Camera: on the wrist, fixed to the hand. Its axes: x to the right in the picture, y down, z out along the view.
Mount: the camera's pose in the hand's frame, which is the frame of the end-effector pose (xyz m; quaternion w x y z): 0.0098 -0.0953 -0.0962 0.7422 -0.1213 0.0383 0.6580
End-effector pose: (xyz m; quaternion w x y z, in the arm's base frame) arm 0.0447 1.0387 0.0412 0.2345 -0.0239 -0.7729 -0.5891
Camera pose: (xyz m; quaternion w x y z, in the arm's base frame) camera 0.0383 0.9186 -0.0218 0.5884 -0.5322 -0.4775 -0.3776
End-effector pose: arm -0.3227 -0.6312 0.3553 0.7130 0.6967 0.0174 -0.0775
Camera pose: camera -0.3179 -0.5379 0.2568 0.6640 0.4450 -0.4088 0.4404
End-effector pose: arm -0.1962 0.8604 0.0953 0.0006 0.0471 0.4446 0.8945
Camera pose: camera -0.2180 0.8419 -0.0374 0.5994 -0.2932 -0.1905 -0.7200
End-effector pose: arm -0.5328 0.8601 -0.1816 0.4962 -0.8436 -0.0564 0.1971
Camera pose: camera -0.4769 0.8323 -0.0611 0.1384 -0.7310 0.5083 0.4337
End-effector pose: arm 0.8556 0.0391 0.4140 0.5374 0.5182 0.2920 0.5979
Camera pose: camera 0.7993 0.0924 0.3025 0.0571 0.4886 -0.1762 0.8526
